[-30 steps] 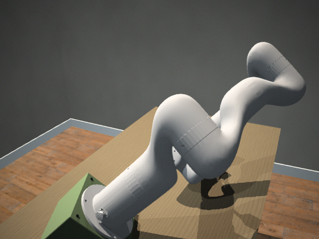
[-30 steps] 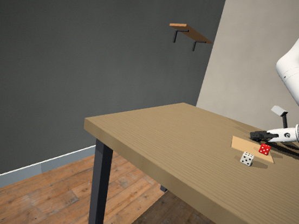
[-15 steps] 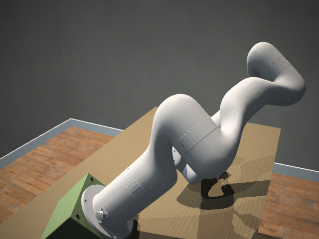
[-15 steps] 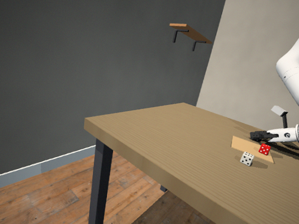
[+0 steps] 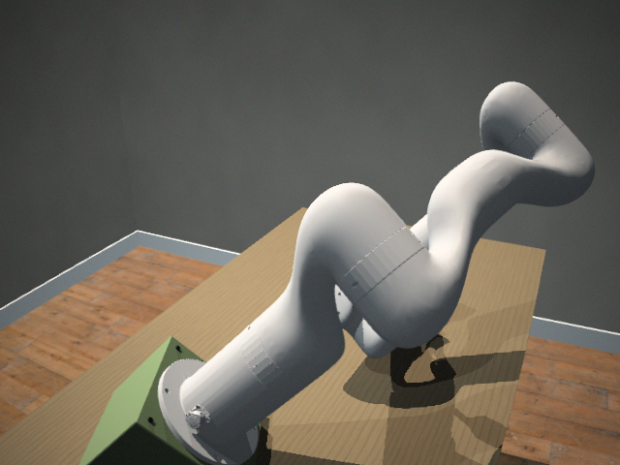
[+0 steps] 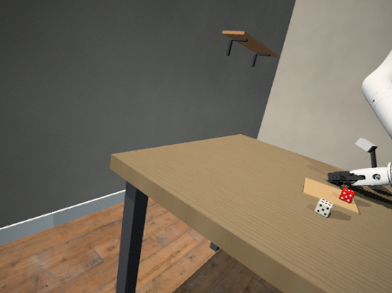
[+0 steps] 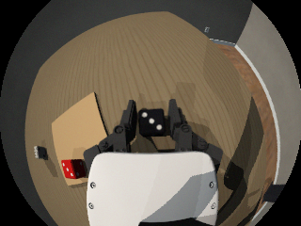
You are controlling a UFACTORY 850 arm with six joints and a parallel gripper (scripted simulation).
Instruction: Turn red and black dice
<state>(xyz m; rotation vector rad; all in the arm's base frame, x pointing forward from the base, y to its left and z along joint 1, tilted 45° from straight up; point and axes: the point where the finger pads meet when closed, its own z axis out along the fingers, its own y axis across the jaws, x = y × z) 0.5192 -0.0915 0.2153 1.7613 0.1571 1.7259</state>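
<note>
My hand is 10 mm above the black die. The rest, counted from my hand: red die: 30 mm behind, 150 mm to the left, 10 mm below; then tan mat: 20 mm ahead, 140 mm to the left, 20 mm below; then white die: 20 mm ahead, 290 mm to the left, 10 mm below.
</note>
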